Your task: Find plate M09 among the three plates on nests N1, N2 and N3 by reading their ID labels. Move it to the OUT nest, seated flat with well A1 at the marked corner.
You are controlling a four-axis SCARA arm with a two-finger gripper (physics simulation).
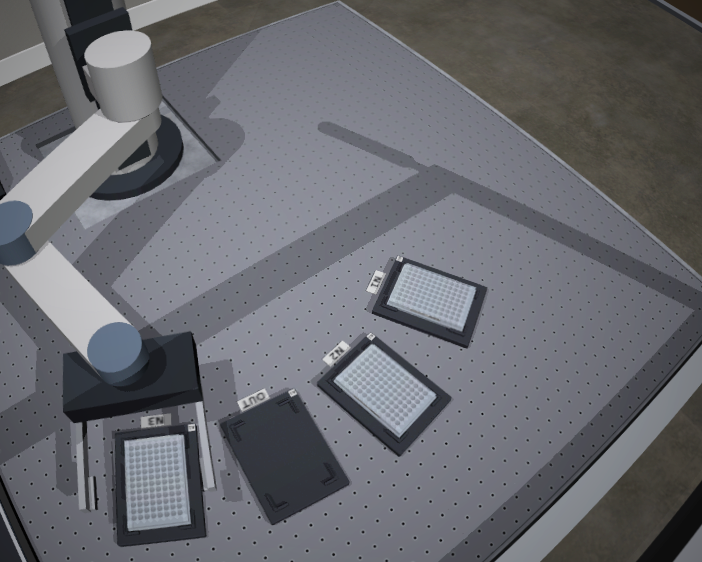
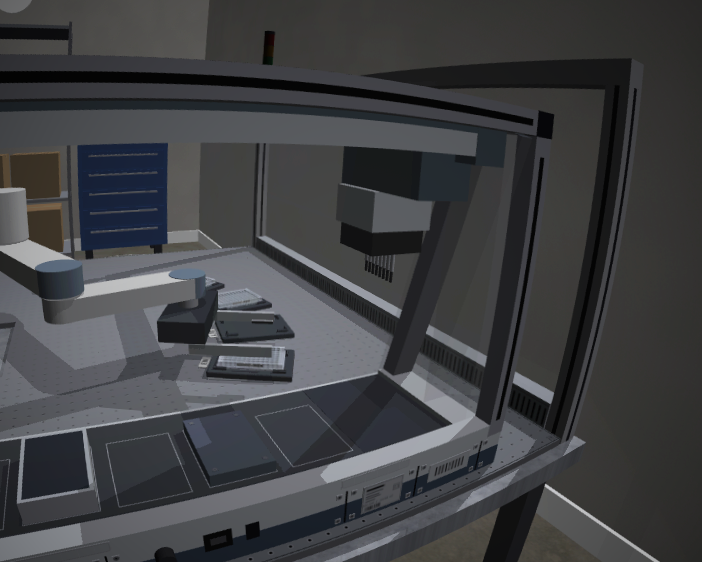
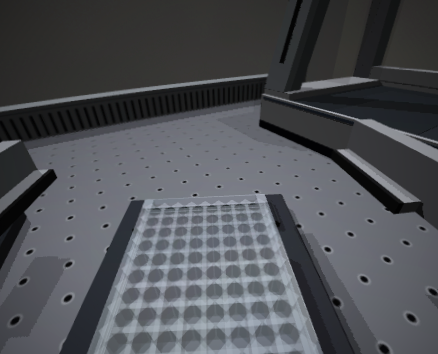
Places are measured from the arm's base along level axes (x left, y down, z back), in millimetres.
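Where they show: gripper, fingertip midpoint: [image 1: 148, 500] [image 2: 273, 332] [image 3: 197, 147].
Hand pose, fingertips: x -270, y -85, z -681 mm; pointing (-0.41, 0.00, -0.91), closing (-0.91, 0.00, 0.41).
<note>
Each offset is from my fingertips to the top centre of the thing. "*": to the spot under its first point. Level surfaces: height alone.
My gripper [image 1: 148, 497] [image 3: 197, 147] is open and empty, its fingers wide apart on both sides of the clear 96-well plate @[dx +18, dy +46, dz +37 mm] [image 1: 156, 480] [image 2: 251, 358] [image 3: 210, 275] on nest N3 @[dx +18, dy +55, dz +37 mm] [image 1: 199, 515] [image 3: 107, 280]. The fingers do not touch this plate, which looks flat. A second plate [image 1: 385, 389] [image 2: 240, 297] lies on nest N2 @[* dx +321, dy +61, dz -121 mm] [image 1: 399, 447], and a third plate @[dx +528, dy +46, dz +39 mm] [image 1: 433, 295] on nest N1 @[* dx +574, dy +61, dz -24 mm] [image 1: 477, 310]. The dark OUT nest @[dx +186, dy +55, dz -29 mm] [image 1: 286, 456] stands between N3 and N2, bare, with corner brackets and a white marker at one corner. No plate ID label, M09 included, can be read.
The white arm [image 1: 67, 298] [image 2: 128, 289] reaches over the perforated table @[dy +72 mm] [image 1: 281, 204]. A framed instrument deck [image 2: 231, 444] stands beside the nests, with a multi-tip pipetting head [image 2: 383, 240] above it. A slotted rail [image 2: 327, 292] [image 3: 150, 102] runs along the table's edge.
</note>
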